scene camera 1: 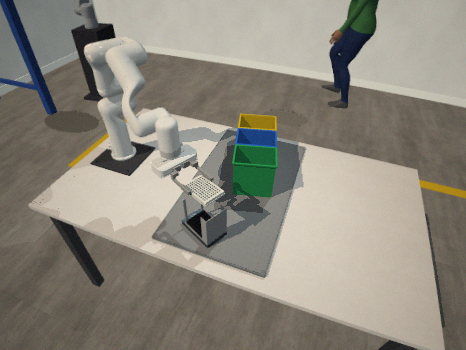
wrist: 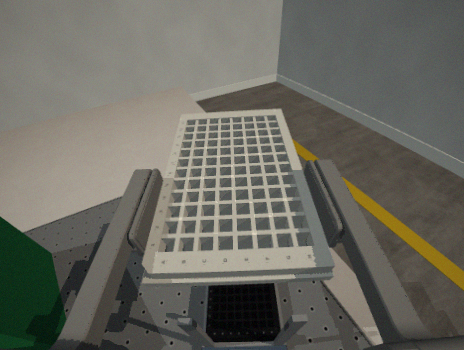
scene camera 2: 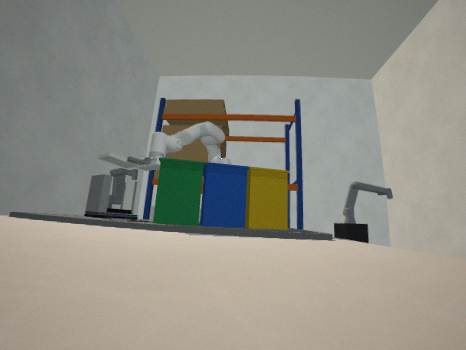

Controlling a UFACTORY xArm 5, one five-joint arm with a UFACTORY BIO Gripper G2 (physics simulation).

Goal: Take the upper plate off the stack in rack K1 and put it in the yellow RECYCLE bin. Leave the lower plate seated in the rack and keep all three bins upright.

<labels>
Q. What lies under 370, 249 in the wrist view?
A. My gripper.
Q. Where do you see a blue bin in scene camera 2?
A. At 224, 187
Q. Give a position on a green bin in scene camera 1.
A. At 254, 167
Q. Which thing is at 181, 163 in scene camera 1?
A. My gripper.
</labels>
